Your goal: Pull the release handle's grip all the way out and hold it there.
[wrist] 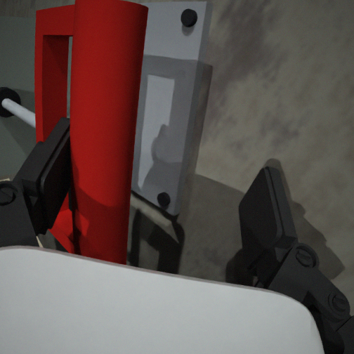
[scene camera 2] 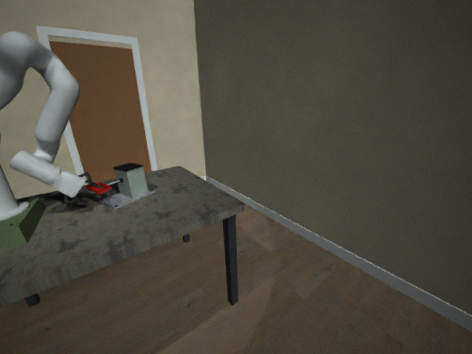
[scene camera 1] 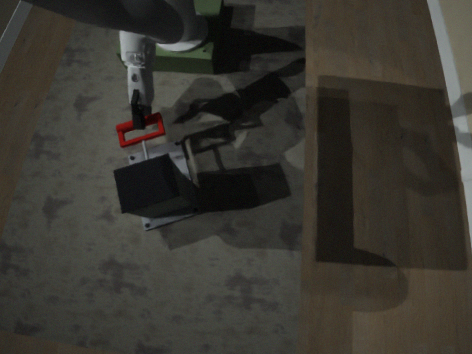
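Note:
The release handle's red grip point(scene camera 1: 153, 119) point(scene camera 2: 102, 188) point(wrist: 105, 125) is a rectangular loop with a thick round bar. A thin light rod point(scene camera 1: 145, 150) point(scene camera 2: 115, 182) point(wrist: 21, 113) joins it to the dark-topped box point(scene camera 1: 145, 185) point(scene camera 2: 132, 181) point(wrist: 15, 55), and a stretch of rod shows between them. My gripper point(scene camera 1: 139, 124) point(wrist: 166, 165) is open wide at the grip. In the wrist view the round bar lies between the fingers, close beside the left finger, with a wide gap to the right finger. Whether the left finger touches the bar is unclear.
The box stands on a light grey baseplate point(scene camera 1: 170, 148) point(scene camera 2: 114, 201) point(wrist: 167, 35) with dark bolts, on the mottled grey table point(scene camera 1: 225, 300) point(scene camera 2: 190, 200). The arm's green base point(scene camera 1: 185, 62) point(scene camera 2: 15, 227) is on the handle's side of the box. Wooden floor lies beyond the table edge.

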